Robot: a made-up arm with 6 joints.
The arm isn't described. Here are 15 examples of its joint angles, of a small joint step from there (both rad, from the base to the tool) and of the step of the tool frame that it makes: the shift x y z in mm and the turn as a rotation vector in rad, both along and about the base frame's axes.
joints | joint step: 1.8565 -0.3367 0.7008 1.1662 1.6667 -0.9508 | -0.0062 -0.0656 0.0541 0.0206 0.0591 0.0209
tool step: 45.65 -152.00 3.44 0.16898 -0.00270 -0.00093
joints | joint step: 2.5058 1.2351 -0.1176 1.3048 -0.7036 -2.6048 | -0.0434 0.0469 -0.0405 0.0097 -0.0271 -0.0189
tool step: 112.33 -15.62 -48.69 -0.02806 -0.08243 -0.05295
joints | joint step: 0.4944 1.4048 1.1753 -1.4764 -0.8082 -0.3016 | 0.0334 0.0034 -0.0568 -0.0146 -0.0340 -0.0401
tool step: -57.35 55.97 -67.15 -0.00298 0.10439 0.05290
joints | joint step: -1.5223 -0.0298 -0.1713 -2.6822 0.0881 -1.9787 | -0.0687 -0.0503 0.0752 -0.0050 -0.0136 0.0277
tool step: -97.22 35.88 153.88 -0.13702 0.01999 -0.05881
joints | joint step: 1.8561 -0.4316 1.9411 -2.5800 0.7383 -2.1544 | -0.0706 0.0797 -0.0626 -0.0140 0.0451 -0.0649
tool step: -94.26 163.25 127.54 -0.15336 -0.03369 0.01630
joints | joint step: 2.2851 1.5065 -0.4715 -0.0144 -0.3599 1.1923 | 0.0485 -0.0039 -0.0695 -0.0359 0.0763 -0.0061
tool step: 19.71 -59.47 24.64 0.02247 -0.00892 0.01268
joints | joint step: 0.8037 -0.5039 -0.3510 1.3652 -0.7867 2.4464 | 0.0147 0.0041 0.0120 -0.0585 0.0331 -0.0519
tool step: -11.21 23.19 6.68 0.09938 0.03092 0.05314
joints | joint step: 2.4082 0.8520 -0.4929 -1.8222 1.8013 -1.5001 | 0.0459 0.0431 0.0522 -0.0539 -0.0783 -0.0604
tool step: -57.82 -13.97 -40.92 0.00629 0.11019 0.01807
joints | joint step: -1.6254 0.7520 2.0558 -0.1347 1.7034 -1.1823 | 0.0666 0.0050 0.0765 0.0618 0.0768 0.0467
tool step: 60.60 65.40 -24.68 -0.14387 -0.03694 0.00174
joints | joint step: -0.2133 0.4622 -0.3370 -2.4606 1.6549 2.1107 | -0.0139 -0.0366 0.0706 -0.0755 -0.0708 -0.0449
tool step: 50.81 -15.75 58.56 0.01528 -0.19887 -0.05879
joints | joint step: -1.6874 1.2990 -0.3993 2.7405 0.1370 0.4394 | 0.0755 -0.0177 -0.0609 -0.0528 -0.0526 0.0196
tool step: 62.43 37.92 14.92 -0.00362 0.02493 0.04551
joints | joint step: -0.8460 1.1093 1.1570 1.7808 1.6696 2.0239 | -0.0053 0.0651 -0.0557 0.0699 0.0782 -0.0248
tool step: -11.02 -15.85 -170.37 0.07480 0.16244 0.06563
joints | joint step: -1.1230 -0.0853 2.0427 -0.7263 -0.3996 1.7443 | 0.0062 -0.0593 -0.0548 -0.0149 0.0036 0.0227
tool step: -23.94 42.68 -9.60 -0.01188 -0.00543 -0.00110
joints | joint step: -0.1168 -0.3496 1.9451 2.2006 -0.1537 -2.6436 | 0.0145 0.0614 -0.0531 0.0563 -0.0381 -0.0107
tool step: 141.73 -34.03 103.34 0.06062 0.08359 -0.00353
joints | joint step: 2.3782 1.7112 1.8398 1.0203 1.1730 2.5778 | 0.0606 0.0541 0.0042 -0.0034 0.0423 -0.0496
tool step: -76.14 -99.07 -89.50 -0.05621 -0.03955 0.12271
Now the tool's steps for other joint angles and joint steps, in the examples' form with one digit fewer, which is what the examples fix.
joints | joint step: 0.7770 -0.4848 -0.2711 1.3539 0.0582 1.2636 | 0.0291 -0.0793 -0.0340 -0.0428 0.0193 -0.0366
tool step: -71.8 -24.8 26.0 0.0848 0.0183 0.0665
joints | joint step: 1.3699 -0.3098 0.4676 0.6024 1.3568 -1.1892 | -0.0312 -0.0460 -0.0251 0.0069 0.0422 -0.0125
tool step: 2.8 -57.7 -6.3 0.0416 -0.0372 -0.0103
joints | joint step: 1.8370 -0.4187 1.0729 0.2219 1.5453 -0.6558 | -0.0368 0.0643 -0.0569 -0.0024 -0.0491 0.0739
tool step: -47.0 164.7 48.1 -0.1683 0.0419 -0.0495
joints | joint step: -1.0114 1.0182 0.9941 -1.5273 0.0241 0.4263 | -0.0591 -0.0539 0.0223 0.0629 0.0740 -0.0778
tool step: -139.1 -38.9 129.4 -0.0666 -0.0574 -0.1323
